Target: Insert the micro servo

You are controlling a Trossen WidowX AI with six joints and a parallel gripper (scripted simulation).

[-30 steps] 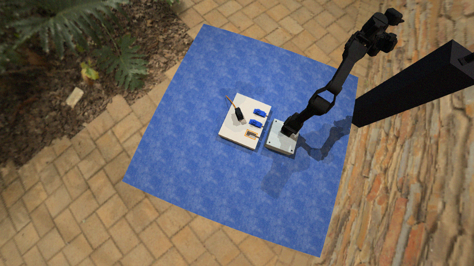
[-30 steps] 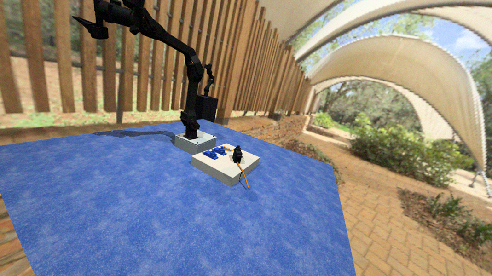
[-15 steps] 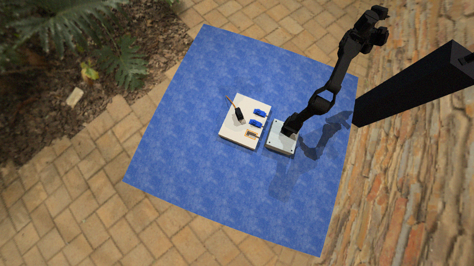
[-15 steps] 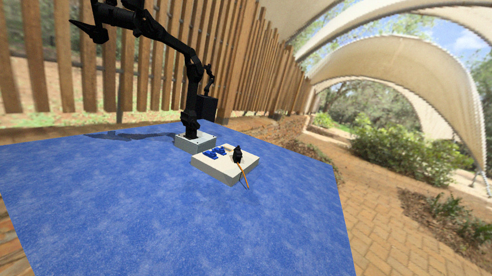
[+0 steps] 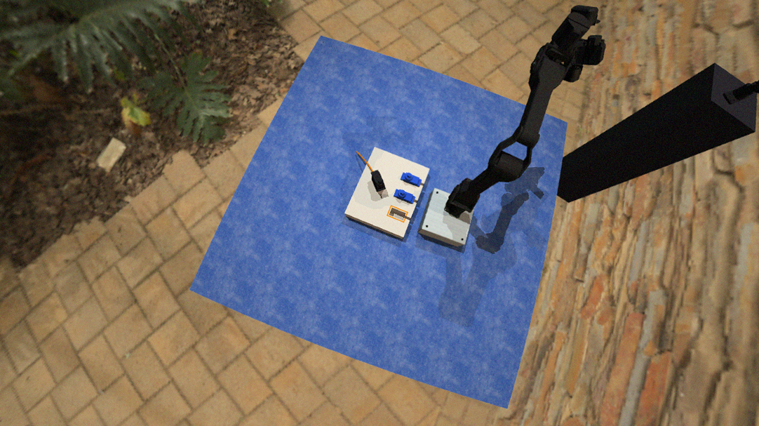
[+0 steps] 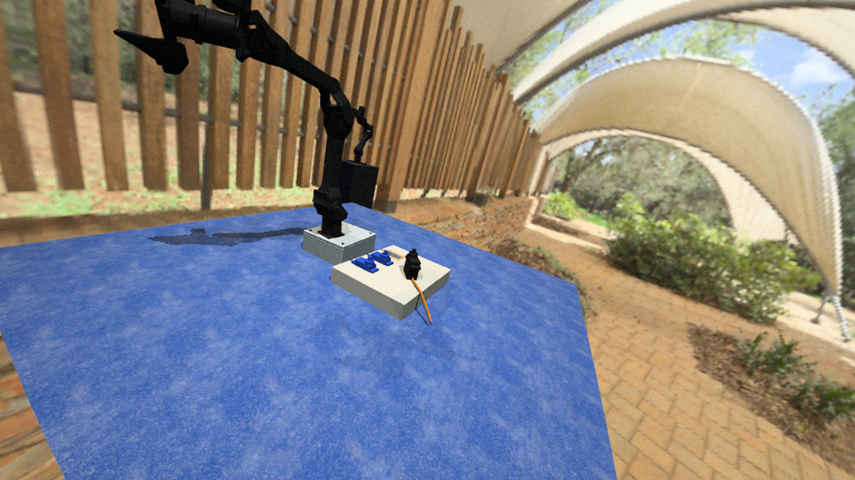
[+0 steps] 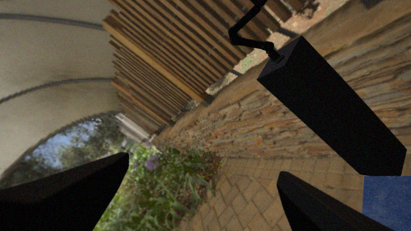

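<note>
Now: gripper tip 350 mm short of the pale deck, 560 mm to the right of it and 500 mm above it.
</note>
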